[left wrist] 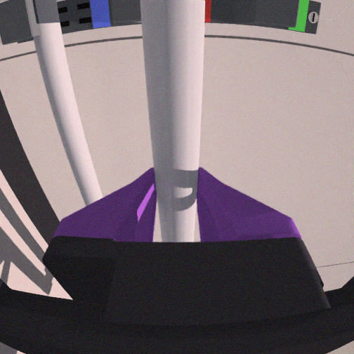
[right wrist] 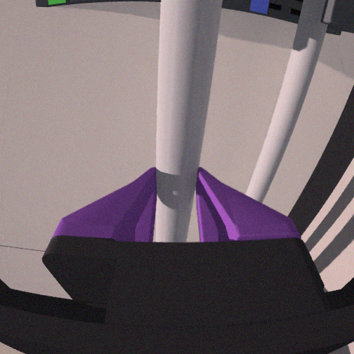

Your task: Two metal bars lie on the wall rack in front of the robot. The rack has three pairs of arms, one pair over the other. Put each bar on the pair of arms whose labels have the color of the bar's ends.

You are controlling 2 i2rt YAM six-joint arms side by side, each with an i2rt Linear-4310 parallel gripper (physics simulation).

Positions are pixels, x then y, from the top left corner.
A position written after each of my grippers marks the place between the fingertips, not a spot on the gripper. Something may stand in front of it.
My left gripper shows in the left wrist view (176, 175). My right gripper shows in the right wrist view (176, 175).
